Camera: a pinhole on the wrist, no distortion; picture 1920 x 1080 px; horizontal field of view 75.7 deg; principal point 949.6 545.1 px. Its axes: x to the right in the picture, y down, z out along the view. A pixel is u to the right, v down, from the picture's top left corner.
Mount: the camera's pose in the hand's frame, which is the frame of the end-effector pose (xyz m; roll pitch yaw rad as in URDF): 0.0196 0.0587 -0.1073 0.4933 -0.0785 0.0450
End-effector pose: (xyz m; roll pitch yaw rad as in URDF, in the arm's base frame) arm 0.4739 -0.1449 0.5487 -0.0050 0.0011 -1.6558
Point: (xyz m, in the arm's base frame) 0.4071 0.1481 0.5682
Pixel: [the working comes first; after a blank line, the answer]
In the camera's frame: -0.3015 -0.0490 0.1968

outside the picture
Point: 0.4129 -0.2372 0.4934
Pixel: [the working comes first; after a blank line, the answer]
In the camera's frame: 0.0764 -0.0793 0.0948

outside the picture
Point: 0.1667 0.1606 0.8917
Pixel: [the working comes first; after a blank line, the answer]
In the camera's frame: -0.2795 -0.1101 0.5948

369 316
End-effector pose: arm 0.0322 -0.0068 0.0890 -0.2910 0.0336 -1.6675
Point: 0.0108 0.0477 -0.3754
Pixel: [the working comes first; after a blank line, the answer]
In the camera's frame: -0.0809 -0.1158 -0.3253

behind the camera
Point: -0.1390 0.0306 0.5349
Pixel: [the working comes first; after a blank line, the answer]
In the camera's frame: -0.0329 -0.0775 0.5954

881 384
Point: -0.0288 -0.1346 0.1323
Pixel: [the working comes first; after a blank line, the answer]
In the camera's frame: 0.1171 -0.0472 0.1734

1784 209
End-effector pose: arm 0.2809 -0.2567 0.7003 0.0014 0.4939 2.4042
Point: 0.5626 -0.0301 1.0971
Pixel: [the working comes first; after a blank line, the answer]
In the camera's frame: -0.2410 -0.1418 0.5881

443 247
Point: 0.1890 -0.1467 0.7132
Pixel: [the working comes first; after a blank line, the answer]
In the camera's frame: 0.1100 0.0115 0.1958

1643 618
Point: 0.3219 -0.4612 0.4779
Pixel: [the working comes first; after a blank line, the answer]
In the camera's frame: -0.0720 -0.0178 -0.1756

behind the camera
